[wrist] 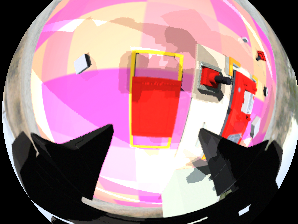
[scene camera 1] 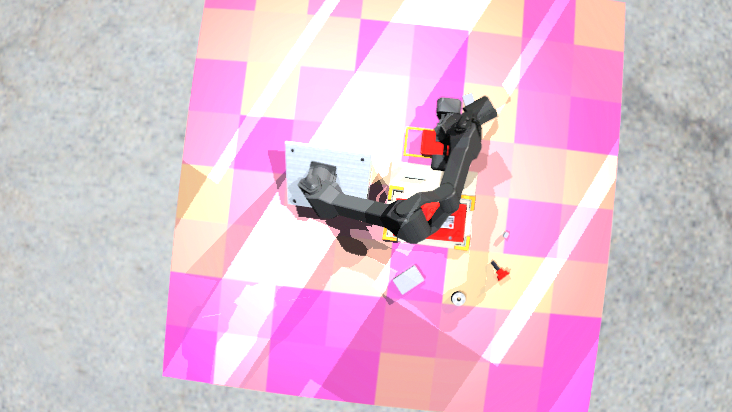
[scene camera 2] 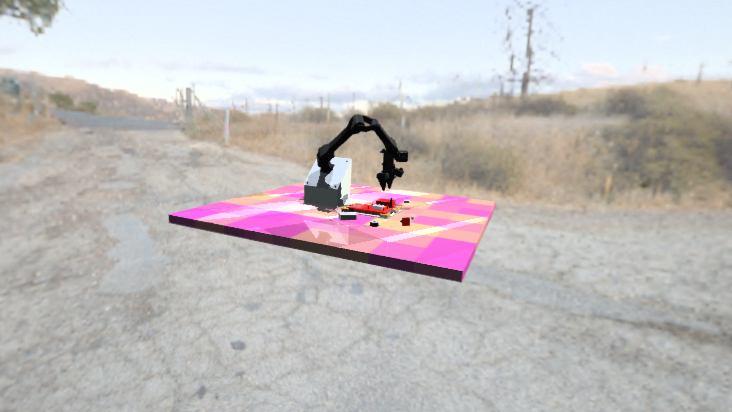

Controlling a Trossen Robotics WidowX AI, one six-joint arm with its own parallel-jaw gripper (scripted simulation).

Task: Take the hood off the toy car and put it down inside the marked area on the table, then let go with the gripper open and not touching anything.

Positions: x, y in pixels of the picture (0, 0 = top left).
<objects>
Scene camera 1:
my gripper: 441, 140
red toy car: 456, 234
</objects>
